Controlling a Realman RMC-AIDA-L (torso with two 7-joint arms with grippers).
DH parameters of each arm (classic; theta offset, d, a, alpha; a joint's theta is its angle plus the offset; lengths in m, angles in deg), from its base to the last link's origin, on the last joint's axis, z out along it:
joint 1: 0 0.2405 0 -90
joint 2: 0 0 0 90
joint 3: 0 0.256 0 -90
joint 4: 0 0 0 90
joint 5: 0 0.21 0 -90
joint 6: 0 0 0 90
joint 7: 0 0.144 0 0
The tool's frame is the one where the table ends.
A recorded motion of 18 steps. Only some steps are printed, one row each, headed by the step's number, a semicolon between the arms.
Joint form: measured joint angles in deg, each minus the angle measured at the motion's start. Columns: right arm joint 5, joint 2, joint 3, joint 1, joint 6, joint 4, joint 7; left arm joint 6, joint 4, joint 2, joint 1, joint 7, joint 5, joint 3.
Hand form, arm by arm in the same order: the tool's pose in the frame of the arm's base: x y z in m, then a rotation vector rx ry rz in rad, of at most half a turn. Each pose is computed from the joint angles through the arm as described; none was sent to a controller.
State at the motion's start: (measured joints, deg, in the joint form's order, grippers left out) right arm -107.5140 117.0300 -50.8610 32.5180 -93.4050 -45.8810 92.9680; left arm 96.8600 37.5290 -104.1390 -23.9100 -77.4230 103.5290 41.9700
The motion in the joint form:
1: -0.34 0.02 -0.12 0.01 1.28 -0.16 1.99; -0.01 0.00 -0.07 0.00 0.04 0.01 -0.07
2: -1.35 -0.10 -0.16 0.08 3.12 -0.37 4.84; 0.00 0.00 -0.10 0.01 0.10 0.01 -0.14
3: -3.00 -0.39 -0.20 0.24 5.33 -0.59 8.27; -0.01 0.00 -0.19 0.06 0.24 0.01 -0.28
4: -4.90 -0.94 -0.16 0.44 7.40 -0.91 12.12; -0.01 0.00 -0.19 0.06 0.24 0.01 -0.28
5: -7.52 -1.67 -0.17 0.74 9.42 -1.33 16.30; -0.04 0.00 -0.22 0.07 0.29 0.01 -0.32
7: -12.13 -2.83 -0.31 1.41 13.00 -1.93 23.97; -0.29 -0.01 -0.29 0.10 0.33 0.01 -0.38
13: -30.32 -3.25 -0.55 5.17 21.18 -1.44 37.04; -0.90 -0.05 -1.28 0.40 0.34 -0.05 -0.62
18: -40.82 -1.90 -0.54 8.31 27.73 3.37 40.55; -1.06 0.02 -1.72 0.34 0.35 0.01 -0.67
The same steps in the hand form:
1: 0.2150 0.3469 0.0157 -2.8522 0.6710 0.7120; -0.3083 0.3163 0.1107 -2.6371 -0.5162 -0.6553
2: 0.2184 0.3512 0.0161 -2.8214 0.7440 0.6779; -0.3083 0.3162 0.1107 -2.6361 -0.5153 -0.6564
3: 0.2235 0.3565 0.0173 -2.7822 0.8275 0.6265; -0.3085 0.3160 0.1105 -2.6336 -0.5139 -0.6584
4: 0.2295 0.3622 0.0208 -2.7358 0.9125 0.5704; -0.3085 0.3160 0.1105 -2.6336 -0.5139 -0.6584
5: 0.2368 0.3682 0.0256 -2.6850 0.9954 0.4981; -0.3085 0.3160 0.1104 -2.6326 -0.5133 -0.6587
7: 0.2482 0.3787 0.0343 -2.5785 1.1329 0.3861; -0.3090 0.3163 0.1101 -2.6281 -0.5150 -0.6574
13: 0.2733 0.4000 0.0391 -2.3606 1.2674 0.0282; -0.3095 0.3151 0.1039 -2.6157 -0.5327 -0.6726
18: 0.2867 0.4075 0.0230 -2.2764 1.2684 -0.1556; -0.3085 0.3154 0.1010 -2.6151 -0.5344 -0.6786

